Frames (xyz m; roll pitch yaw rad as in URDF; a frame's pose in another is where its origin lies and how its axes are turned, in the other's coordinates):
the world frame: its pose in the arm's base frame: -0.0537 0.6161 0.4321 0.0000 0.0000 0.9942
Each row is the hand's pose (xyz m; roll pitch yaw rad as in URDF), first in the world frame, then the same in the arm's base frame.
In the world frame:
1: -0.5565 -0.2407 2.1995 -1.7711 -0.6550 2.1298
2: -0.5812 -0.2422 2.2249 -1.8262 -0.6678 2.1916
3: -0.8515 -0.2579 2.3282 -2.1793 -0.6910 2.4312
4: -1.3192 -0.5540 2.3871 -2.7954 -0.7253 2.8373
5: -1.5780 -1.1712 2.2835 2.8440 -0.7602 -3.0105
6: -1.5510 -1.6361 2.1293 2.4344 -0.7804 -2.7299
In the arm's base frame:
1: -0.1553 0.0183 2.6316 -1.7711 -0.6550 3.1240
2: -0.1675 -0.0032 2.6570 -1.8262 -0.6678 -3.0974
3: -0.3017 -0.2383 2.7603 -2.1793 -0.6910 -2.8578
4: -0.3085 -0.7918 2.8192 -2.7954 -0.7253 -2.4517
5: 0.0679 -1.3453 2.7156 2.8440 -0.7602 -2.0163
6: 0.4723 -1.5761 2.5614 2.4344 -0.7804 -1.7357

